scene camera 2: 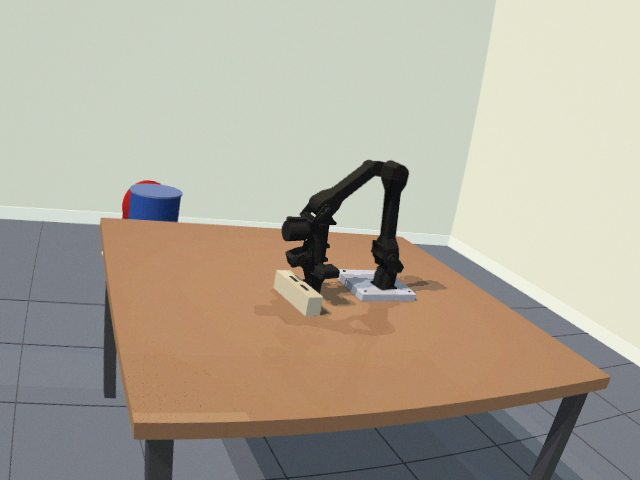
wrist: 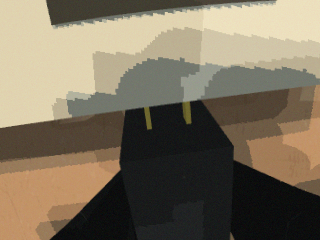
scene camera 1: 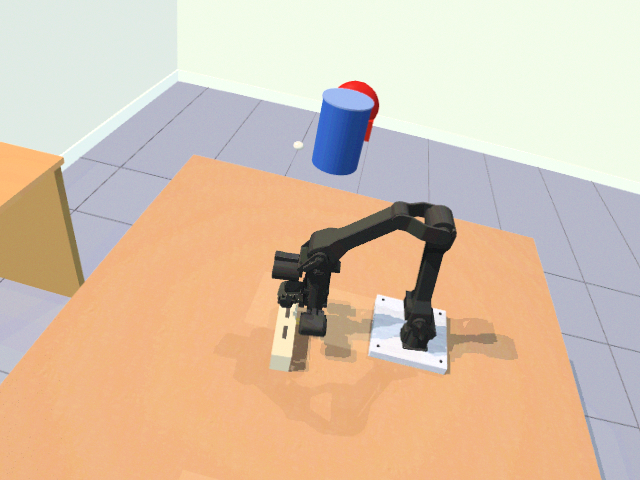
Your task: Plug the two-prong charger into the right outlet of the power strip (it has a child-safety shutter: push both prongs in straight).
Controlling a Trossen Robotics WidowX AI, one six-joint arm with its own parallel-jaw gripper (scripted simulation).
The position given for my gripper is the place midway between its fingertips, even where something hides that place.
Note:
My gripper (scene camera 1: 311, 325) holds a black two-prong charger (wrist: 176, 161). I also see a cream power strip (scene camera 1: 281, 347).
My gripper shows as well in scene camera 2 (scene camera 2: 311, 289) and in the wrist view (wrist: 172, 169). The cream power strip is seen too in the wrist view (wrist: 110, 63).

